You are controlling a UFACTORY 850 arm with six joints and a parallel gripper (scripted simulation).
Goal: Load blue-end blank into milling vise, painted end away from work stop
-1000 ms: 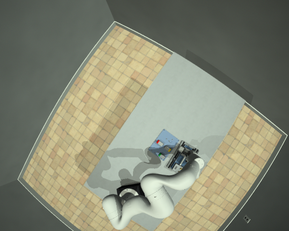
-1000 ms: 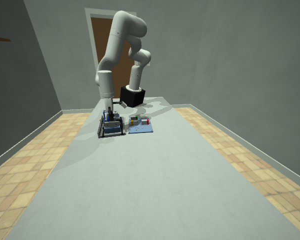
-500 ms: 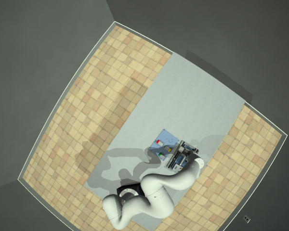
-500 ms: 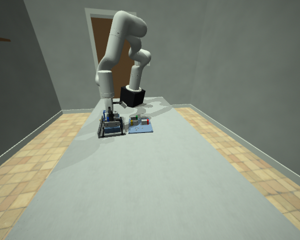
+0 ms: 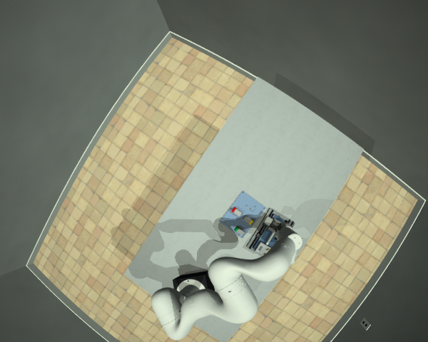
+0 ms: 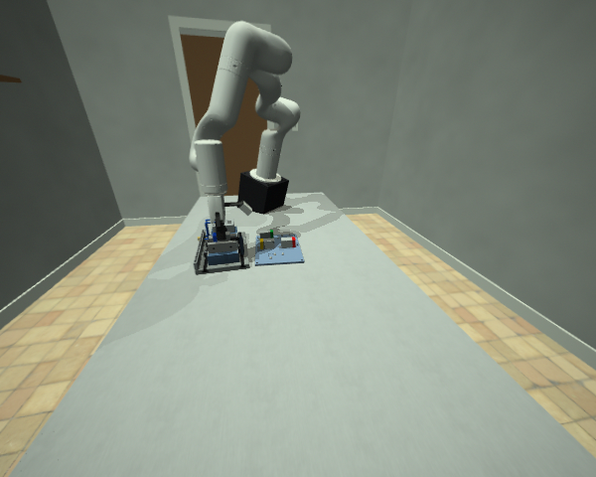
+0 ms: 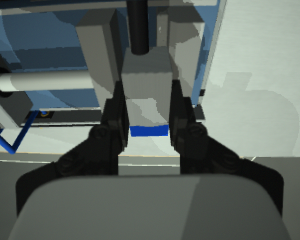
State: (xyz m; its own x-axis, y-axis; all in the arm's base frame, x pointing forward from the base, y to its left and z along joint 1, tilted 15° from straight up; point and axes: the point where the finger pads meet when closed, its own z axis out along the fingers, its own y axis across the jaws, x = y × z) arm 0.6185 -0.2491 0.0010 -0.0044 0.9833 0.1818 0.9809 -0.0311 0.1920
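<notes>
Right now the black rod is 50 mm to the left of my hand, 30 mm below it and 10 mm behind it. Round my hand: yellow-ended blank 170 mm to the left, 100 mm below, 60 mm behind; then vise 80 mm below, 80 mm behind; then infeed plate 220 mm to the left, 120 mm below, 50 mm behind.
</notes>
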